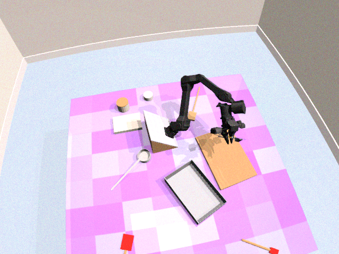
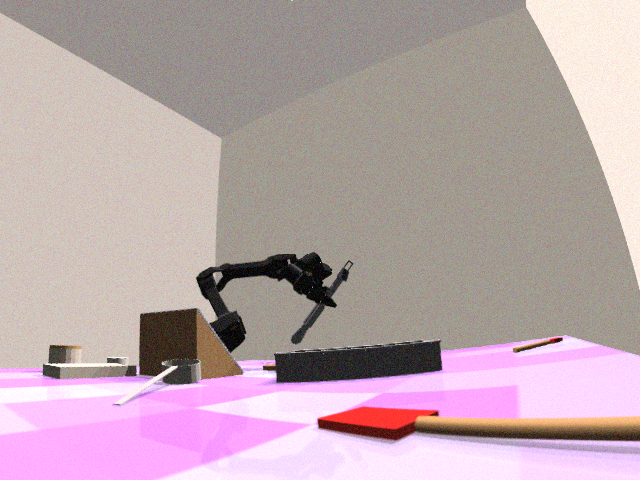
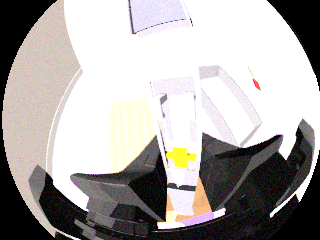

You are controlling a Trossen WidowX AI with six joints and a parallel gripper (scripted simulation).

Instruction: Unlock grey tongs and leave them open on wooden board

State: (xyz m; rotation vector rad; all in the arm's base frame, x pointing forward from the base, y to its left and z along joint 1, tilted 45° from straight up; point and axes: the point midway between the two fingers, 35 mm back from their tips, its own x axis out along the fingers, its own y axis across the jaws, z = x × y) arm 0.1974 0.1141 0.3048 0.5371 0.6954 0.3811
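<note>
The wooden board is 10 mm behind my gripper tip, 10 mm to the left of it and 170 mm below it. Round my gripper tip: white slab: 350 mm behind, 540 mm to the right, 160 mm below; then roasting tin: 170 mm ahead, 220 mm to the right, 150 mm below.
</note>
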